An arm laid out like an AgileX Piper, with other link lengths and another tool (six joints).
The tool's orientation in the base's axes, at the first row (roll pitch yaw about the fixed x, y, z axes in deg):
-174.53 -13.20 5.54
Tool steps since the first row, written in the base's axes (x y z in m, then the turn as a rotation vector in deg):
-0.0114 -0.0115 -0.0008 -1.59 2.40 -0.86
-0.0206 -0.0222 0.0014 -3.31 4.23 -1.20
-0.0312 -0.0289 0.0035 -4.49 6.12 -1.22
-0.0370 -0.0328 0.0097 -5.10 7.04 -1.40
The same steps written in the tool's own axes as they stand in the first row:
-0.0123 0.0101 -0.0030 -1.51 -2.48 0.77
-0.0217 0.0194 -0.0084 -3.08 -4.46 0.94
-0.0322 0.0246 -0.0135 -4.05 -6.47 0.92
-0.0367 0.0272 -0.0213 -4.60 -7.43 1.07

